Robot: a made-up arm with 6 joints.
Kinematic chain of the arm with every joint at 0, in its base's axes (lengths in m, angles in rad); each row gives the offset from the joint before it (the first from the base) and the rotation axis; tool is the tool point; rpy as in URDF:
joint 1: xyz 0 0 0.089 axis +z
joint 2: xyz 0 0 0 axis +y
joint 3: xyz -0.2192 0 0.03 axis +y
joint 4: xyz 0.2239 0 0.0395 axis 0.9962 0 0.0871
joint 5: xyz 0 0 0 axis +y
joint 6: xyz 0.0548 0 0.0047 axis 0.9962 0 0.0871
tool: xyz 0 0 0 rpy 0 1.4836 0
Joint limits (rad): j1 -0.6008..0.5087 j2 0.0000..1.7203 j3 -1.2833..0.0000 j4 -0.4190..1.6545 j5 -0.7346..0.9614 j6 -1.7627..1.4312
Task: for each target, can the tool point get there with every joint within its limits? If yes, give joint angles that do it. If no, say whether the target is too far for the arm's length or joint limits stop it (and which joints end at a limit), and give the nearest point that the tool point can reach.
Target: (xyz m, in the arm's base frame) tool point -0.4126 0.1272 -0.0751
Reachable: no: joint limits stop it (at a limit: joint 1, joint 2, joint 3, joint 5) | nearest point 0.0136 0.0416 0.0448 | short by 0.451 m
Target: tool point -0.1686 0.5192 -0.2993
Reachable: no: too far | nearest point 0.0487 0.0788 0.0431 | short by 0.599 m
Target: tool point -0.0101 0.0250 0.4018
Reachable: yes | joints -0.2291 0.3589 -1.1171 0.9384 0.5172 -1.0449
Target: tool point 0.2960 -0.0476 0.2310
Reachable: yes | joints -0.1617 1.5647 -1.1376 0.2687 0.0427 1.0269
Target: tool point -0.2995 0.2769 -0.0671
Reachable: no: joint limits stop it (at a limit: joint 1, joint 2, joint 3, joint 5) | nearest point 0.0209 0.0583 0.0439 | short by 0.403 m
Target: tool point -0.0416 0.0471 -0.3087
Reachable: no: joint limits stop it (at a limit: joint 1, joint 2, joint 3) | nearest point 0.0454 0.0351 0.0209 | short by 0.341 m
